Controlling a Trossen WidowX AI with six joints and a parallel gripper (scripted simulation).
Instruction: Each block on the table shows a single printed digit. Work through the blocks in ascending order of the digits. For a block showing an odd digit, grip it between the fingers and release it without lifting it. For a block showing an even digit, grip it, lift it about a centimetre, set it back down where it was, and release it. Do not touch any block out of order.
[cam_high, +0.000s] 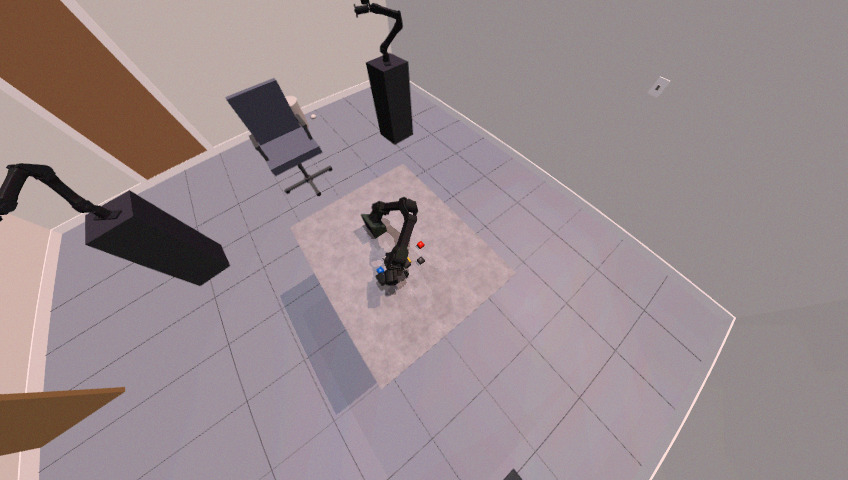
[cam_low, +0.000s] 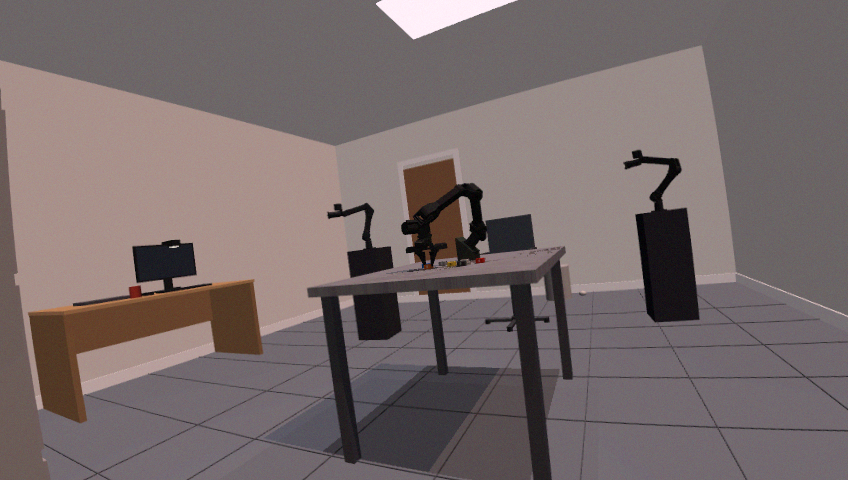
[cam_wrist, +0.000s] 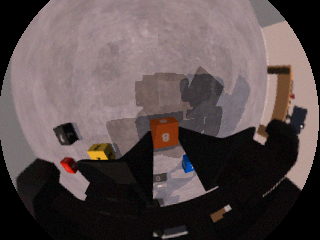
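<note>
The orange block lies right at my gripper tip. The rest, counted from my gripper tip: yellow block (10 cm to the left, 2 cm behind); blue block (8 cm behind, 4 cm to the right); dark grey block (16 cm to the left, 3 cm ahead).
</note>
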